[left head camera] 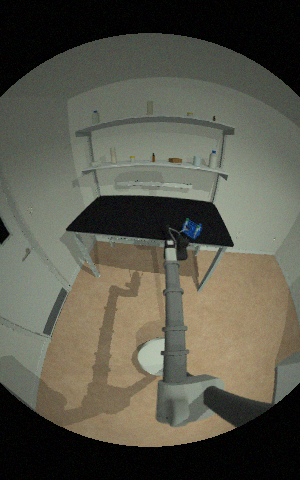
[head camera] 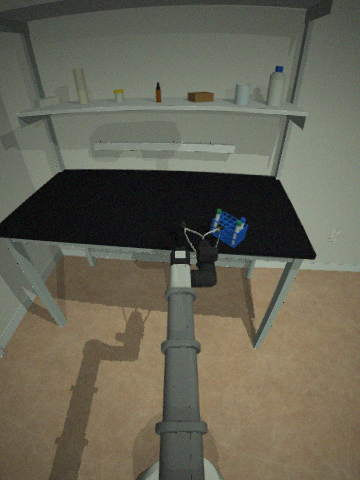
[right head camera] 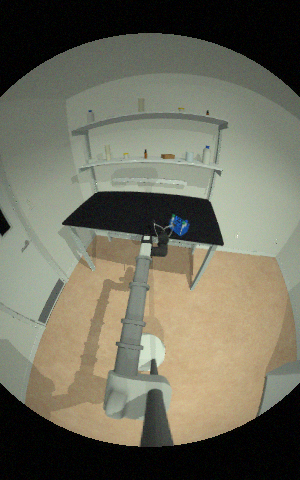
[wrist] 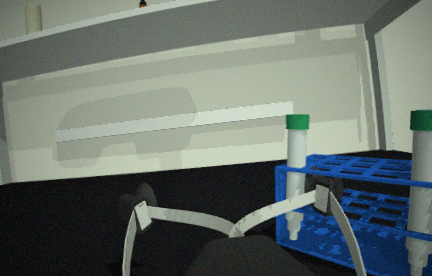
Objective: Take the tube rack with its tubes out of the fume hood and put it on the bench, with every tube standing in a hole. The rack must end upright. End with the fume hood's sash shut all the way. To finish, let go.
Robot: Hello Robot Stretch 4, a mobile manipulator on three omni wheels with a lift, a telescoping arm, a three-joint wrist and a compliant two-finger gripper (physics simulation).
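Seen in the pictures: gripper, between the fingertips: [left head camera: 176,224] [head camera: 201,222] [right head camera: 163,220] [wrist: 229,191]; robot's base, origin of its link: [left head camera: 158,355] [right head camera: 144,350].
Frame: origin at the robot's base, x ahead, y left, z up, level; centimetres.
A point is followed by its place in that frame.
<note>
The blue tube rack [head camera: 229,231] {x 86.1, y -20.4, z 93.2 cm} [left head camera: 192,229] {x 82.9, y -19.6, z 96.3 cm} [right head camera: 179,225] {x 82.2, y -20.4, z 96.4 cm} [wrist: 390,252] {x 86.0, y -21.9, z 89.2 cm} stands upright on the black bench [head camera: 125,200] {x 120.2, y 29.5, z 88.7 cm} [left head camera: 130,215] {x 112.6, y 31.1, z 88.7 cm} [right head camera: 125,210] {x 113.7, y 27.7, z 88.6 cm} [wrist: 60,215] {x 110.6, y 22.9, z 88.6 cm}, near its front right. Two green-capped tubes [wrist: 297,150] {x 88.3, y -15.2, z 98.6 cm} [wrist: 421,155] {x 81.6, y -21.7, z 98.1 cm} stand upright in it, and a blue cap [head camera: 243,220] {x 83.1, y -24.4, z 100.8 cm} shows at its right side. My gripper [head camera: 202,227] {x 89.5, y -8.8, z 95.4 cm} [left head camera: 177,230] {x 89.5, y -8.8, z 95.4 cm} [right head camera: 163,226] {x 89.5, y -8.8, z 95.4 cm} [wrist: 229,191] {x 89.5, y -8.8, z 95.4 cm} is open, with the fingers spread wide and nothing between them. The right fingertip overlaps the rack's left end in the wrist view; contact cannot be told. The fume hood and its sash do not show recognisably.
A shelf [head camera: 165,106] [wrist: 210,27] with bottles, a jar and a brown box [head camera: 200,97] {x 139.1, y -10.7, z 136.6 cm} runs above the bench. A pale rail [head camera: 165,147] {x 155.8, y 8.7, z 105.7 cm} [wrist: 175,120] {x 155.5, y 6.6, z 106.3 cm} is on the back wall. Bench legs [head camera: 277,305] {x 79.2, y -51.1, z 49.0 cm} stand below. A grey block [left head camera: 289,382] [right head camera: 282,390] is at the lower right.
</note>
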